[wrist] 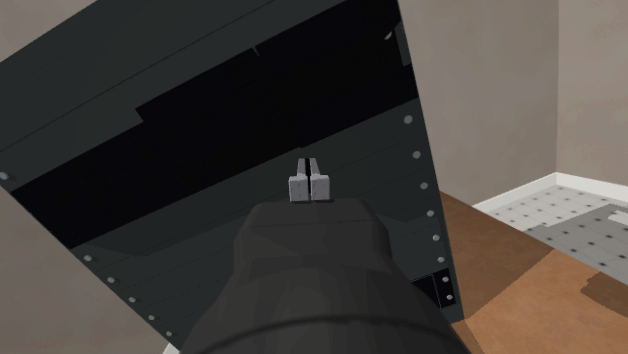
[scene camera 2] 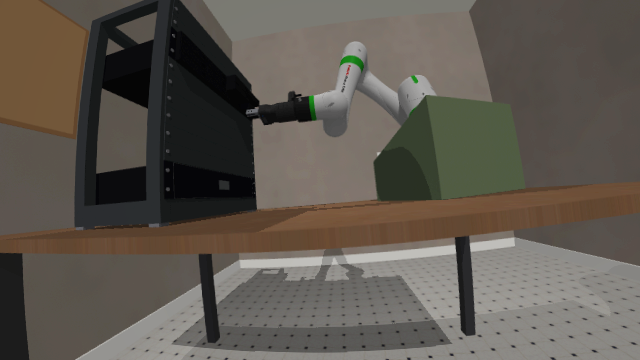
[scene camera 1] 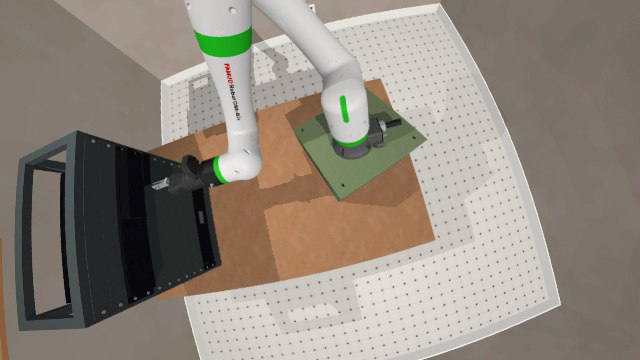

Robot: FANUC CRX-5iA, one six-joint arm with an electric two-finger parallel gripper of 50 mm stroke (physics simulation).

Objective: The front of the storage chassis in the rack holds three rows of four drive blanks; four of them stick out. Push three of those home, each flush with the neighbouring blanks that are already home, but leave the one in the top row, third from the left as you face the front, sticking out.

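Places are measured from the arm's base along level axes (x ahead, y left, z up), in metres.
Where they show: gripper, fingertip midpoint: (wrist: pixel 307 169) (scene camera 2: pixel 247 113) (scene camera 1: pixel 154 186); arm's base at its link origin: (scene camera 1: pixel 352 142).
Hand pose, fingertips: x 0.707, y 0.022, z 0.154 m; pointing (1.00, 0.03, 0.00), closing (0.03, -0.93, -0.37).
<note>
Each offset is from my fingertips to the centre of the thing. "spot": to the spot under its first point.
The storage chassis @[spot: 0.024 m ahead, 0.203 m left, 0.073 m up] (scene camera 1: pixel 135 250) (scene camera 2: pixel 197 57) (wrist: pixel 100 200) is a black band in the upper rack, its blank faces very dark. In the wrist view, the blank third from the left in the top row @[spot: 0.009 m back, 0.052 m left, 0.093 m up] (wrist: pixel 200 95) sticks out, with a step at its left end. The top-row fourth blank @[0.052 m ahead, 0.057 m right, 0.092 m up] (wrist: pixel 327 40) and bottom-row fourth blank @[0.052 m ahead, 0.057 m right, 0.035 m up] (wrist: pixel 360 102) also appear to stand proud. The depth of the middle-row blanks cannot be told. My gripper (scene camera 1: pixel 154 186) (scene camera 2: pixel 248 113) (wrist: pixel 307 169) is shut and empty, its tips in front of the rack and appearing just below the chassis's lower edge in the wrist view. Contact is not visible.
The rack (scene camera 1: pixel 84 220) (scene camera 2: pixel 159 115) has plain dark panels and screw heads below the chassis, and a black unit (scene camera 2: pixel 200 182) near its bottom. It stands on the brown table (scene camera 1: pixel 350 230) (scene camera 2: pixel 350 235). A green pedestal (scene camera 1: pixel 325 170) (scene camera 2: pixel 475 150) carries the arm.
</note>
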